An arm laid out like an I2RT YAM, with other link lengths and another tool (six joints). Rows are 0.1 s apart.
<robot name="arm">
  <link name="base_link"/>
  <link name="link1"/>
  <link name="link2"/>
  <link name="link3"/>
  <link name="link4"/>
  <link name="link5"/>
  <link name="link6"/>
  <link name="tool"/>
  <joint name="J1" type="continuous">
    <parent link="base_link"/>
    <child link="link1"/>
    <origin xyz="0 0 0.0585" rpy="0 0 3.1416"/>
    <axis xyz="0 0 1"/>
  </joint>
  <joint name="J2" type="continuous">
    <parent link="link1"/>
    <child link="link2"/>
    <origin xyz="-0.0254 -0.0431 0.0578" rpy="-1.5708 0 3.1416"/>
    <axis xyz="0 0 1"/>
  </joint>
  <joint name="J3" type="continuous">
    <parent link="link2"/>
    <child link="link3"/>
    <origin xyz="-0.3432 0 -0.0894" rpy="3.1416 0 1.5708"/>
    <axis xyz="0 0 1"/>
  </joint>
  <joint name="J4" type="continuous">
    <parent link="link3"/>
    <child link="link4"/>
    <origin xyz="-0.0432 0.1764 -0.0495" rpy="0 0 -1.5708"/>
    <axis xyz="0 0 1"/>
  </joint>
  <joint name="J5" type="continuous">
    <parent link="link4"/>
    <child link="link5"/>
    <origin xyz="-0.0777 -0.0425 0.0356" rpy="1.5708 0 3.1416"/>
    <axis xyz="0 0 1"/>
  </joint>
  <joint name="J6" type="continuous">
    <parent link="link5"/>
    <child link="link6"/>
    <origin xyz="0.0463 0 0.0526" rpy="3.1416 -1.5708 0"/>
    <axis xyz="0 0 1"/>
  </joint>
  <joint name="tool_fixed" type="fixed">
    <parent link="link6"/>
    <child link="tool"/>
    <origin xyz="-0.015 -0.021 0.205" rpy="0 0.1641 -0.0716"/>
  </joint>
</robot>
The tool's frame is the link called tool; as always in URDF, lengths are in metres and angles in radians. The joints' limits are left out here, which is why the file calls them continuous.
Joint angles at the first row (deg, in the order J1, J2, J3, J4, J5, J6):
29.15 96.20 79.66 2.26 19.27 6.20
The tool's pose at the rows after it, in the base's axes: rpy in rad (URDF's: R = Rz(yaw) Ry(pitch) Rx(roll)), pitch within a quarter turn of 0, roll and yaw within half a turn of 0; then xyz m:
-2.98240 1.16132 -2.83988 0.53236 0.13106 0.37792
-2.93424 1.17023 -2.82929 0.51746 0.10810 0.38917
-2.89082 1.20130 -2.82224 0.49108 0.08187 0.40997
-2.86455 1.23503 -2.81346 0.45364 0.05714 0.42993
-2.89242 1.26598 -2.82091 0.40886 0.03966 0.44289
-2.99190 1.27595 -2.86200 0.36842 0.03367 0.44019
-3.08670 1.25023 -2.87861 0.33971 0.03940 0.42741
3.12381 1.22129 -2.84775 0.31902 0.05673 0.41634
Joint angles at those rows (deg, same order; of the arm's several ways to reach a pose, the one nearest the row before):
28.49 94.39 78.80 0.93 19.86 5.45
27.55 90.98 77.32 -0.36 21.10 4.51
26.90 85.47 75.17 -1.76 22.59 3.55
26.57 78.24 72.57 -4.27 23.31 2.83
26.59 69.89 69.93 -8.19 22.22 2.92
26.59 62.41 67.22 -12.53 18.94 4.12
26.61 57.62 66.21 -17.82 14.50 5.43
26.63 54.96 66.17 -21.95 8.62 6.09

